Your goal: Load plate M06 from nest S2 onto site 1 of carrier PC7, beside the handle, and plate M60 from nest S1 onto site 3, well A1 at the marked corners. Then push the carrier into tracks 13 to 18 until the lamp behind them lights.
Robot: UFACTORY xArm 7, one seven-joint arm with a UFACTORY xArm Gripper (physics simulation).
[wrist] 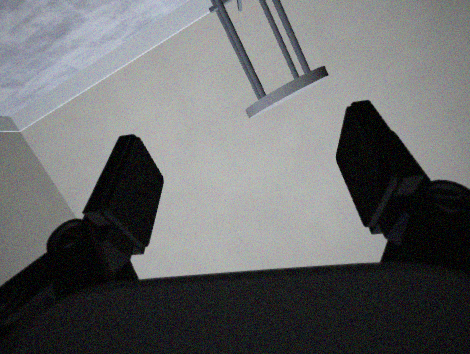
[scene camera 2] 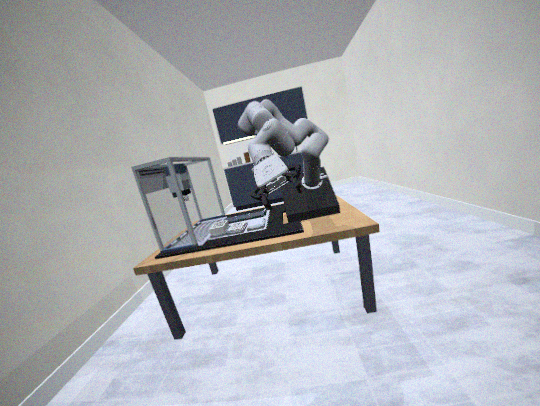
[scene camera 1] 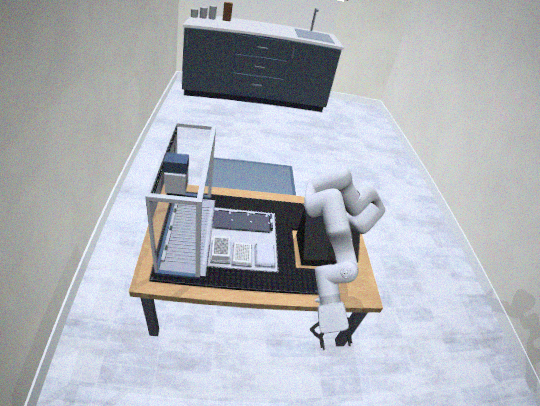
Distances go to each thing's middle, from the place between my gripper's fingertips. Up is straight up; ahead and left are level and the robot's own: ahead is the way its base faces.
I see my gripper 87 cm to the left of the carrier (scene camera 1: 255, 222), 24 cm above it and 23 cm short of it. Also, from my hand: glass enclosure (scene camera 1: 174, 225): 79 cm to the right, 54 cm ahead, 1 cm below.
